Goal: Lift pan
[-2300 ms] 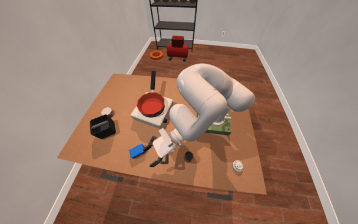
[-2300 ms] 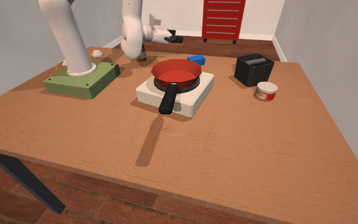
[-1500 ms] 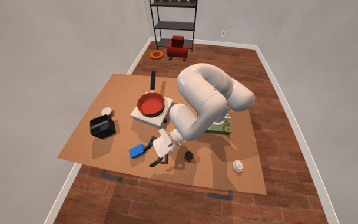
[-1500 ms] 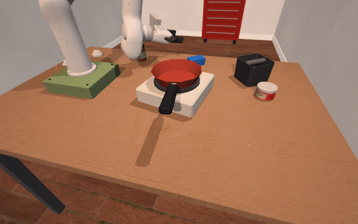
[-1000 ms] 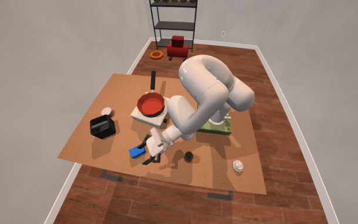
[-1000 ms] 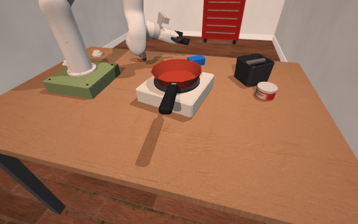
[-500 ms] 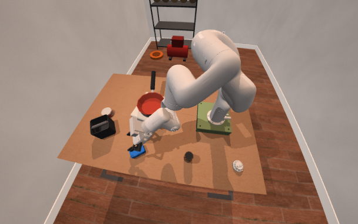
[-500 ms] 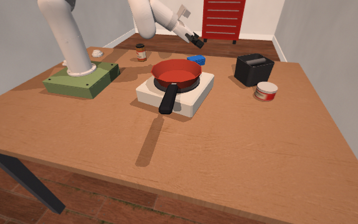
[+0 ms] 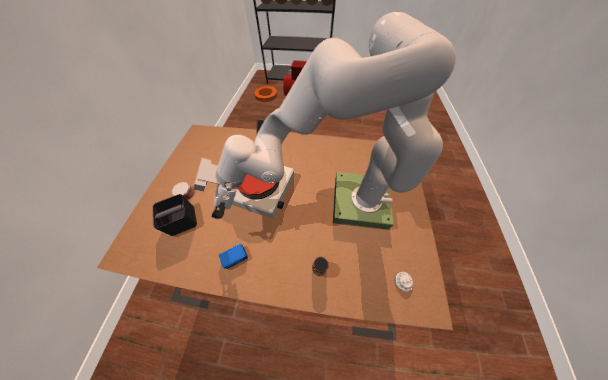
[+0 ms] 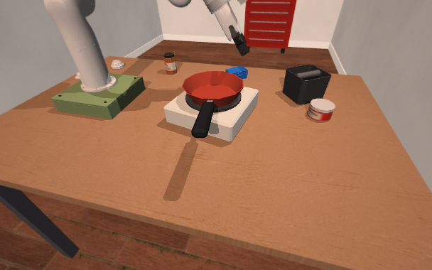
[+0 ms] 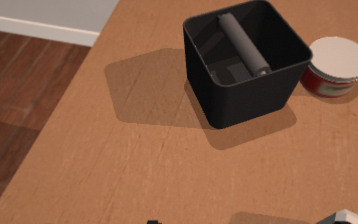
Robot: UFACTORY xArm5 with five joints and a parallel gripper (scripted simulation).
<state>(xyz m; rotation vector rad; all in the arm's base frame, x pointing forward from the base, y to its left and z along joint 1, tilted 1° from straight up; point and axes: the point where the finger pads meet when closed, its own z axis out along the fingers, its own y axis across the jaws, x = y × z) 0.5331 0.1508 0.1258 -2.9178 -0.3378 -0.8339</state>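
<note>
The red pan is 240 mm to the right of my hand, 70 mm below it and 60 mm behind it. Round my hand: blue block: 160 mm below, 140 mm to the left, 40 mm behind; then hot plate: 170 mm to the right, 140 mm below, 90 mm behind; then white disc: 670 mm behind, 170 mm below, 150 mm to the left.
</note>
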